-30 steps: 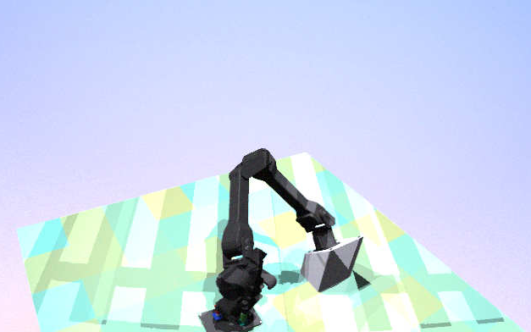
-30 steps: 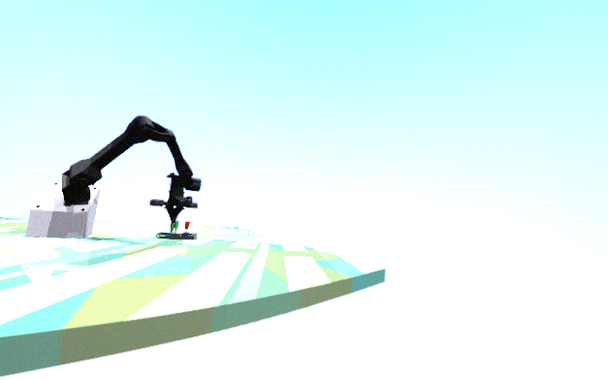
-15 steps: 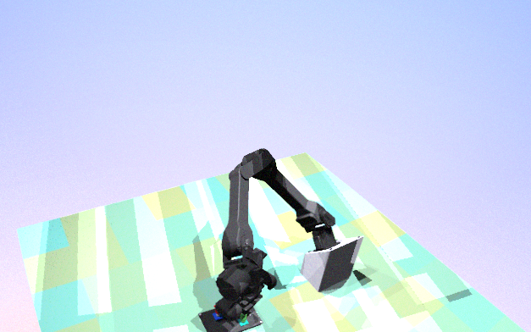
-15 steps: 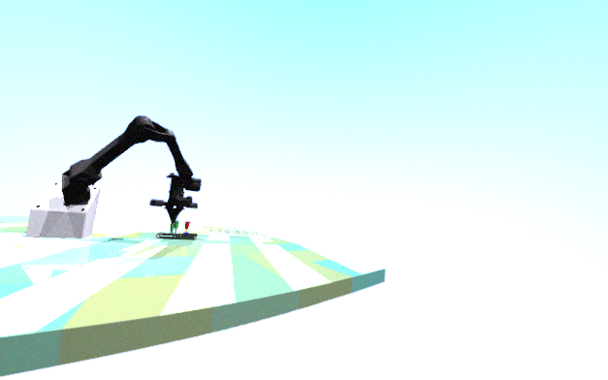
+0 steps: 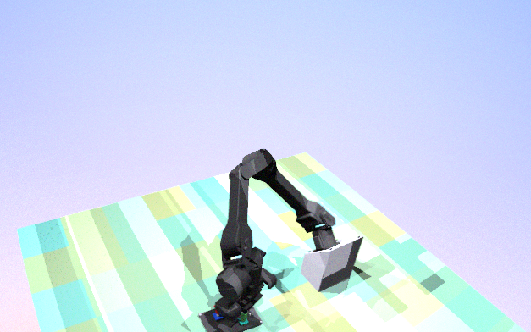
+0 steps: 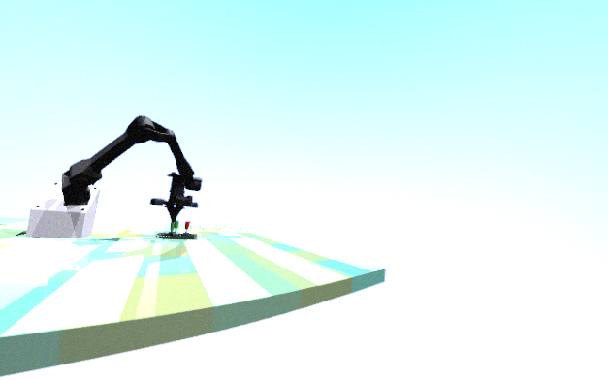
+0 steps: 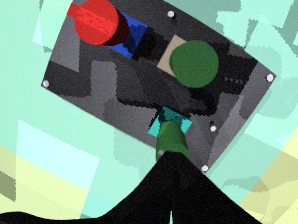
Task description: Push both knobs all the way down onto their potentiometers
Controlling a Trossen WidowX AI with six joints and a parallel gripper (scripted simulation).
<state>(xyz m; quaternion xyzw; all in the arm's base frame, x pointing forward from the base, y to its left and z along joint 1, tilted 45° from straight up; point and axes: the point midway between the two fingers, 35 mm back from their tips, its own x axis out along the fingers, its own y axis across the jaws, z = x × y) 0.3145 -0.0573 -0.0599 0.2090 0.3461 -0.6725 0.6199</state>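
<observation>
The red knob lies 6 cm to the right of my gripper tip and 5 cm ahead of it.
</observation>
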